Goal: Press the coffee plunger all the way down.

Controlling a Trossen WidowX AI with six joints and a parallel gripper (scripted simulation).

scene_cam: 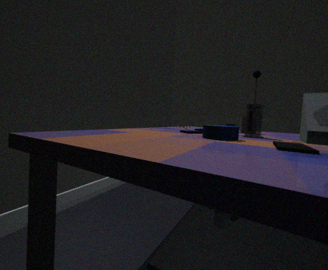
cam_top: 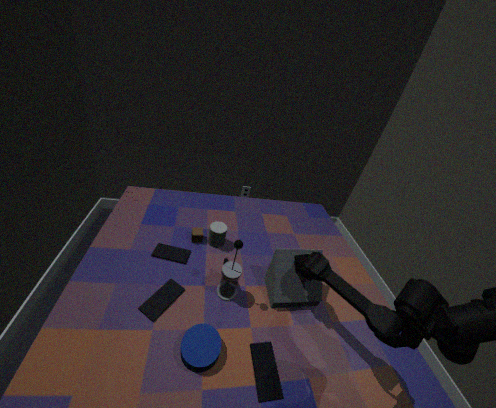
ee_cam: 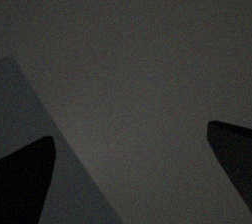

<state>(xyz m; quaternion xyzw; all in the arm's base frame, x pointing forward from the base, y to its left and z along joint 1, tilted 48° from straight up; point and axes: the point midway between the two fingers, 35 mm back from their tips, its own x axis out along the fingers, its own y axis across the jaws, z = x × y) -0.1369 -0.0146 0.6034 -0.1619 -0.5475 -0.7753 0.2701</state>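
Right now the coffee press is 410 mm ahead of my gripper tip, 460 mm to the right of it and 470 mm below it. From my gripper tip the other things lie so: blue disc: 510 mm ahead, 250 mm to the right, 580 mm below.
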